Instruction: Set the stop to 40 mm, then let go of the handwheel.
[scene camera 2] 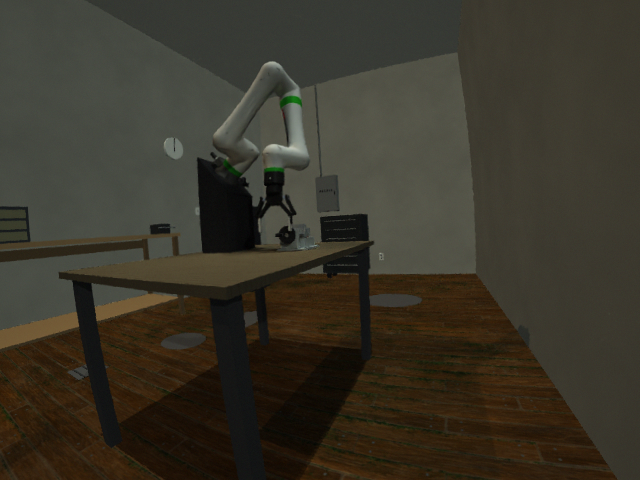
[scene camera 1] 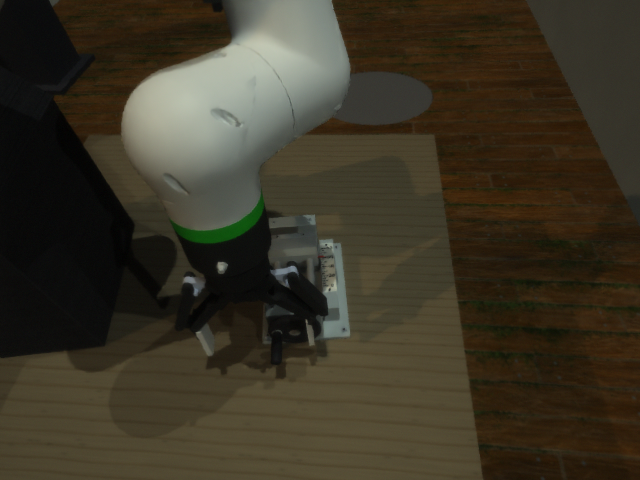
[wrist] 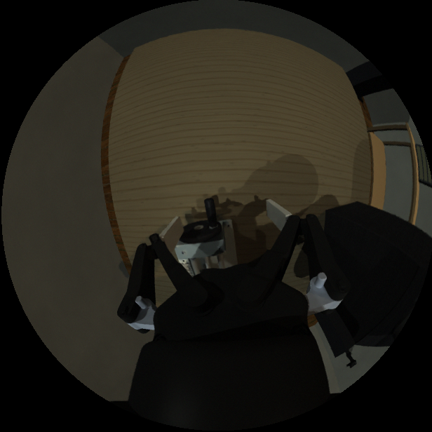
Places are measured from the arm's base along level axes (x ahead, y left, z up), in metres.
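Pixels of known places: gripper, fingertip midpoint: (scene camera 2: 275,231) (scene camera 1: 261,342); arm's base, origin of the base link: (scene camera 2: 225,177).
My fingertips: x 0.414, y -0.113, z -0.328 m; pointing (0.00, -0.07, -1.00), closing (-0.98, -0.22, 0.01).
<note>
Ahead of a thing's pixels: the offset from my fingertips to its top centre. "pt": to the spot under its first point. Level surfaces: height alone.
My gripper (scene camera 1: 257,336) (scene camera 2: 275,224) (wrist: 223,215) is wide open, pointing down, with nothing between its pale fingertips. The black handwheel @(pt dx +0.041, dy +0.031, dz +0.002 m) (scene camera 1: 292,325) (scene camera 2: 286,235) (wrist: 192,236) is on the front of the stop unit; one fingertip overlaps it in scene camera 1. Its crank handle @(dx +0.020, dy +0.000, dz -0.005 m) (scene camera 1: 276,350) (wrist: 210,212) sticks out forward and shows between the spread fingertips in the image, not gripped. The grey stop block @(pt dx +0.020, dy +0.175, dz +0.006 m) (scene camera 1: 294,246) is at the far end of the rods, partly hidden by the arm. A red pointer @(dx +0.059, dy +0.188, dz -0.036 m) (scene camera 1: 321,257) is beside the upper part of the white scale @(pt dx +0.080, dy +0.148, dz -0.037 m) (scene camera 1: 328,276) (wrist: 186,267); its numbers are too small to read surely.
The unit's pale base plate @(pt dx +0.102, dy +0.085, dz -0.083 m) (scene camera 1: 338,322) lies on the wooden table @(dz -0.093 m) (scene camera 1: 403,387) (scene camera 2: 170,268) (wrist: 225,100). A large black pedestal (scene camera 1: 46,248) (scene camera 2: 222,217) (wrist: 380,275) stands left of the arm in both scene views. A dark drawer cabinet (scene camera 2: 343,227) stands beyond the table.
</note>
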